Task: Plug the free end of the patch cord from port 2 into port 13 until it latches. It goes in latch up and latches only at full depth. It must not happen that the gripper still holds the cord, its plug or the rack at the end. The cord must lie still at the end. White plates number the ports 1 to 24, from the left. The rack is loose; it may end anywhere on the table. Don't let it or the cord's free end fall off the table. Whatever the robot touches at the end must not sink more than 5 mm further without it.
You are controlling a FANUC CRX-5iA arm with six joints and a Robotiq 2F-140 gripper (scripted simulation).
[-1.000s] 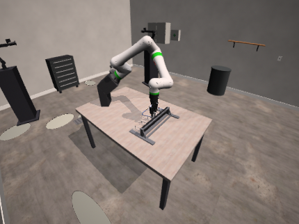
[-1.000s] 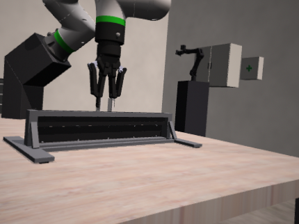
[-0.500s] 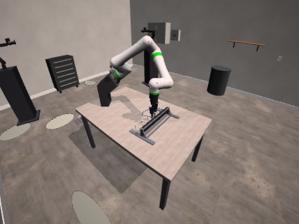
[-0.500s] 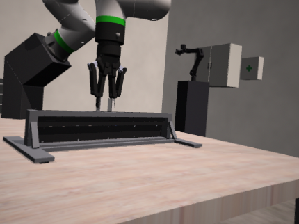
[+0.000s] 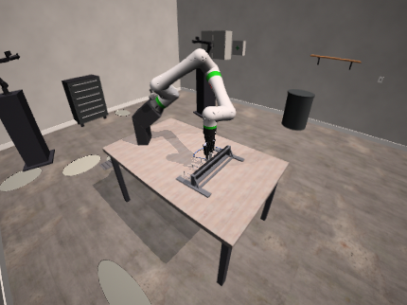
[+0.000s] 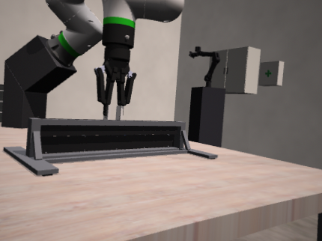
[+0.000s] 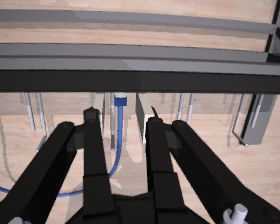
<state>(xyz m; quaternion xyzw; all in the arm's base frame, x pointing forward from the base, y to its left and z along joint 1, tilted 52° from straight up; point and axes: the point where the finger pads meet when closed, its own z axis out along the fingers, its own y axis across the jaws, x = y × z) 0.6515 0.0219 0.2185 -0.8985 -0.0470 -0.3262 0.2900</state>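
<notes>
Now: the pale plug 1 cm ahead of my hand and 3 cm below it.
</notes>
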